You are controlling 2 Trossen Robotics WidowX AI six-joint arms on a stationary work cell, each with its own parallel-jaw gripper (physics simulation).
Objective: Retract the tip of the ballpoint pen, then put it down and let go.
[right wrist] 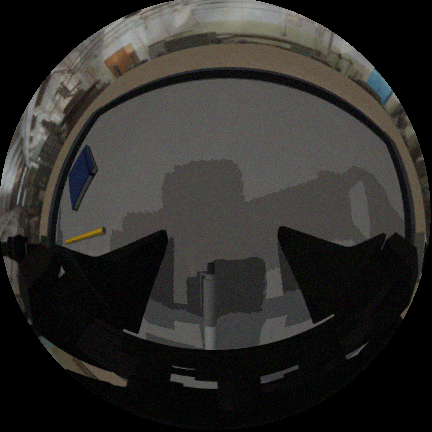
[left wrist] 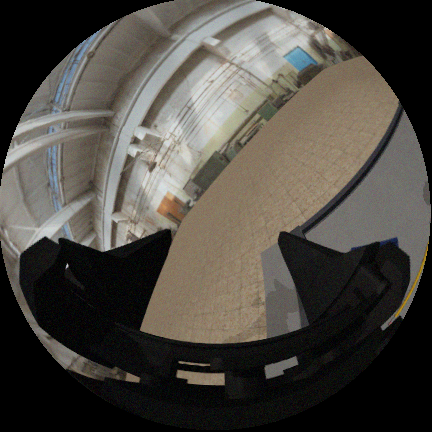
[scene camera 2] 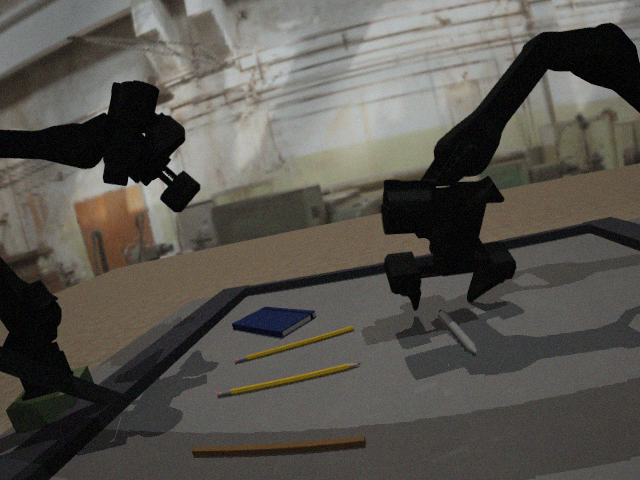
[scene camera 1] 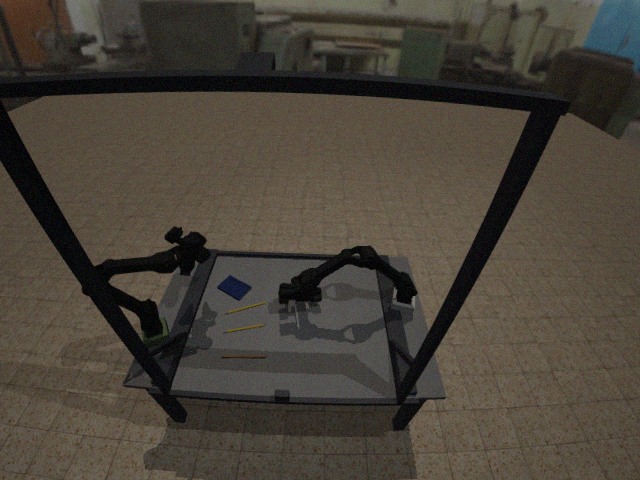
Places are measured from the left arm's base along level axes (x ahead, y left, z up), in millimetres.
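Pixels of known places: left gripper, fingertip midpoint: (left wrist: 226, 236) (scene camera 2: 165, 172); right gripper, fingertip midpoint: (right wrist: 223, 234) (scene camera 2: 442, 304) (scene camera 1: 296, 298); left arm's base, link origin: (scene camera 1: 154, 329); right arm's base, link origin: (scene camera 1: 404, 297).
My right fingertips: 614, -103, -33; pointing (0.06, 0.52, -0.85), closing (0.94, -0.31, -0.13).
Observation:
Ahead of a thing's pixels: the offset from my right fingertips to its top centre, as dx, dy, dz.
The white-grey ballpoint pen {-44, -86, +6} (scene camera 1: 297, 318) (scene camera 2: 457, 331) (right wrist: 209, 305) lies on the table. In the right wrist view its dark push-button end points up the picture and its clip is on the left side; its lower part is hidden by the gripper body. In scene camera 2 its tapered end points toward the camera; whether the tip is out is too small to tell. My right gripper (scene camera 2: 443, 304) (right wrist: 223, 234) is open and empty, pointing down above the pen's button end, with the pen between the finger lines but untouched. My left gripper (left wrist: 226, 236) is open and empty, raised over the table's left edge.
A blue notebook {-234, +199, +5} (scene camera 1: 234, 287) (scene camera 2: 273, 321) (right wrist: 82, 178) and two yellow pencils {-231, +63, +0} (scene camera 1: 245, 308) {-268, -37, +2} (scene camera 2: 294, 379) lie left of the pen. A brown stick {-319, -159, +0} (scene camera 1: 243, 357) (scene camera 2: 279, 447) lies nearer the front. Dark frame posts (scene camera 1: 480, 248) rise at the table's corners.

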